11 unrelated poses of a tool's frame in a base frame.
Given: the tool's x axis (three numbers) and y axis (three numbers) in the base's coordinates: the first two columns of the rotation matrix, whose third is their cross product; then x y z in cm.
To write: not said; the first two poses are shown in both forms.
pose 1, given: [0.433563, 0.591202, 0.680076, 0.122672, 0.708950, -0.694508, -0.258, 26.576, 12.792]
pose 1, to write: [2.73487, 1.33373, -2.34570, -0.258, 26.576, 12.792]
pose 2, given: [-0.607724, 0.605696, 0.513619, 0.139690, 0.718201, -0.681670, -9.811, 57.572, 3.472]
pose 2, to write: [-2.72865, 2.11891, -2.21652, -9.811, 57.572, 3.472]
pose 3, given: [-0.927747, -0.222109, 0.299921, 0.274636, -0.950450, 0.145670, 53.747, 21.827, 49.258]
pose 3, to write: [0.71070, 0.33993, 2.68946, 53.747, 21.827, 49.258]
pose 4, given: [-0.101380, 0.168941, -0.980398, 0.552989, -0.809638, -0.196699, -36.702, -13.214, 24.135]
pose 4, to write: [-2.54464, 1.58214, -0.19800, -36.702, -13.214, 24.135]
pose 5, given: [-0.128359, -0.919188, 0.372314, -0.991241, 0.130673, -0.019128, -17.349, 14.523, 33.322]
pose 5, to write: [-1.65423, 2.75956, -3.09026, -17.349, 14.523, 33.322]
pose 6, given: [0.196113, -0.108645, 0.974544, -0.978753, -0.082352, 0.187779, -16.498, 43.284, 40.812]
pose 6, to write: [-1.51045, 1.69359, 2.95124, -16.498, 43.284, 40.812]
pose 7, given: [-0.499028, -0.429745, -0.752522, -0.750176, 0.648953, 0.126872, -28.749, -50.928, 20.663]
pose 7, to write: [0.96614, 2.27343, 0.16703, -28.749, -50.928, 20.663]
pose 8, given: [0.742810, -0.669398, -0.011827, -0.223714, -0.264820, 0.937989, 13.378, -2.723, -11.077]
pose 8, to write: [-2.30863, 1.92460, 1.55819, 13.378, -2.723, -11.077]
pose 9, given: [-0.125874, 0.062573, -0.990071, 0.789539, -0.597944, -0.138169, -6.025, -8.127, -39.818]
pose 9, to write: [-2.21536, 1.54493, -0.13866, -6.025, -8.127, -39.818]
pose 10, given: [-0.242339, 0.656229, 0.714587, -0.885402, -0.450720, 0.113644, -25.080, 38.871, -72.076]
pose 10, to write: [-0.99059, 0.80896, 2.98388, -25.080, 38.871, -72.076]
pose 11, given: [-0.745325, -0.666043, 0.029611, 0.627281, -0.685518, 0.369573, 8.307, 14.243, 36.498]
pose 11, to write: [2.22580, 0.37982, 1.65075, 8.307, 14.243, 36.498]
